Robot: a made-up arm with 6 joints.
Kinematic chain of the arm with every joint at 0, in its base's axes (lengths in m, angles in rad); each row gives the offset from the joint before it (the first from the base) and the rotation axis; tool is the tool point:
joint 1: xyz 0 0 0.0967 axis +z
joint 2: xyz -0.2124 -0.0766 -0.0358 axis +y
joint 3: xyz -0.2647 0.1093 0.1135 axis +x
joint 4: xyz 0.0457 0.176 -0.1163 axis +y
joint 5: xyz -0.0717 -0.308 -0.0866 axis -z
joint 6: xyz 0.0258 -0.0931 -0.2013 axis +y
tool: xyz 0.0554 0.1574 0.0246
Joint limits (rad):
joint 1: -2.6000..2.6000
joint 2: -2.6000..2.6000
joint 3: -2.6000..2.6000
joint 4: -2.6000..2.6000
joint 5: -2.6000..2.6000
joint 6: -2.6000..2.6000
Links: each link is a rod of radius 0.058 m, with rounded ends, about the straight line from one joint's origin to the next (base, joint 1, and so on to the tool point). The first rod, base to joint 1, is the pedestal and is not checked.
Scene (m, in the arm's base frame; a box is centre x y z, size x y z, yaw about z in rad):
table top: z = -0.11
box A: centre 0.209 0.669 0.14 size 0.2 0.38 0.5 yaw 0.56
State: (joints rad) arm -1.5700 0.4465 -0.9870 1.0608 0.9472 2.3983
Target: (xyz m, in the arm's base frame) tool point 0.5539 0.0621 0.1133
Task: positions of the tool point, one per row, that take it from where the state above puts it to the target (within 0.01 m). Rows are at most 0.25 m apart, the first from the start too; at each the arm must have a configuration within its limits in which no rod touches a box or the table.
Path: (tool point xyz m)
1: -0.3763 0.5698 0.3594
2: -0.4484 0.4640 0.3891
3: -0.4599 0.3687 0.4296
4: -0.4137 0.2906 0.4785
5: -0.2209 0.3976 0.5335
6: -0.0164 0.3878 0.5797
7: 0.1347 0.2803 0.6103
8: 0.1941 0.1267 0.6214
9: 0.3571 0.1901 0.5539
10: 0.4911 0.1906 0.4255
11: 0.5618 0.1385 0.2670
12: 0.5539 0.0621 0.1133

